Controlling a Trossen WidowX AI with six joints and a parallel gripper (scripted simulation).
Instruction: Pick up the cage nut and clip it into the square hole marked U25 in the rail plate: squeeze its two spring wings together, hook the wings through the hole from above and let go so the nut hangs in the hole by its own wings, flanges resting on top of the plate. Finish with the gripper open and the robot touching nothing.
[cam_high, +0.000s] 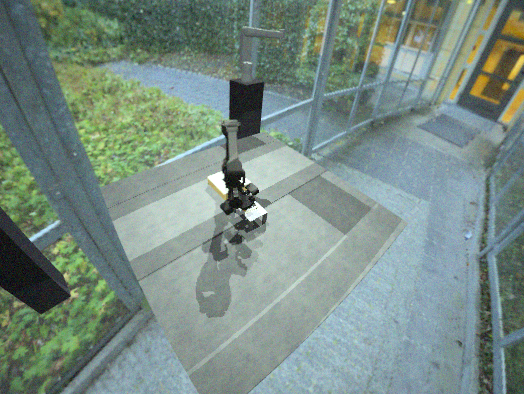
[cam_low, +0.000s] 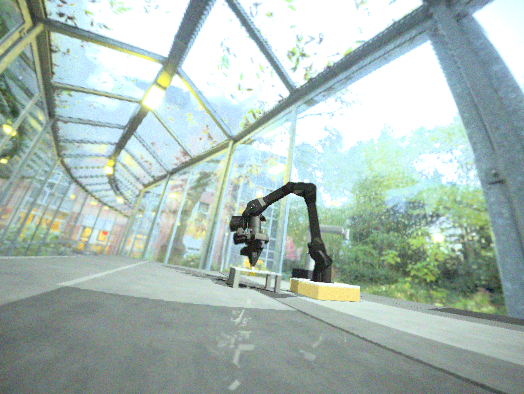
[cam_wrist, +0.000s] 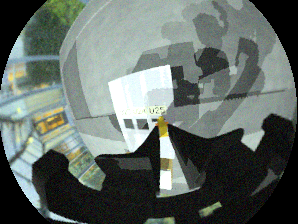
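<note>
Now: gripper tip 1 cm above the yellow cage nut. From my gripper tip the other things lie so: label strip 3 cm to the left, 3 cm ahead, 1 cm below.
</note>
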